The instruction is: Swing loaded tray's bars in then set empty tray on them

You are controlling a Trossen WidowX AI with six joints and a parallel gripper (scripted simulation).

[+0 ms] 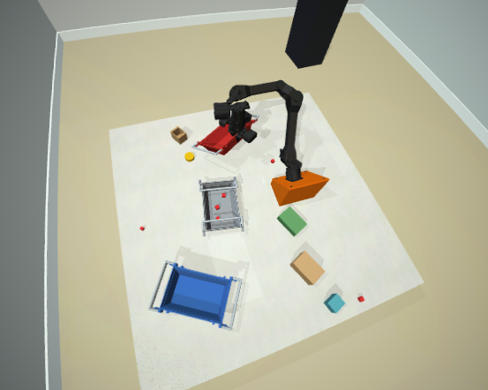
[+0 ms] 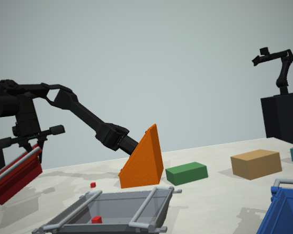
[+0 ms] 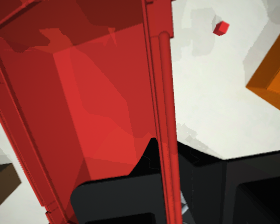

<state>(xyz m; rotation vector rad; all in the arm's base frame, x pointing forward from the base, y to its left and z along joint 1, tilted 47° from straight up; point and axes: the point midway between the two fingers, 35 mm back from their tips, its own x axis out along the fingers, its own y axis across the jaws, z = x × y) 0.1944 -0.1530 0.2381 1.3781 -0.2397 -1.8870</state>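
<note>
Now: the red tray 70 mm to the right of my gripper tip and 40 mm ahead of it. Also, from my gripper tip: green block 440 mm to the left, 130 mm below, 110 mm behind; then brown box 250 mm ahead, 230 mm to the right, 140 mm below; then yellow disc 240 mm ahead, 140 mm below, 90 mm to the right.
</note>
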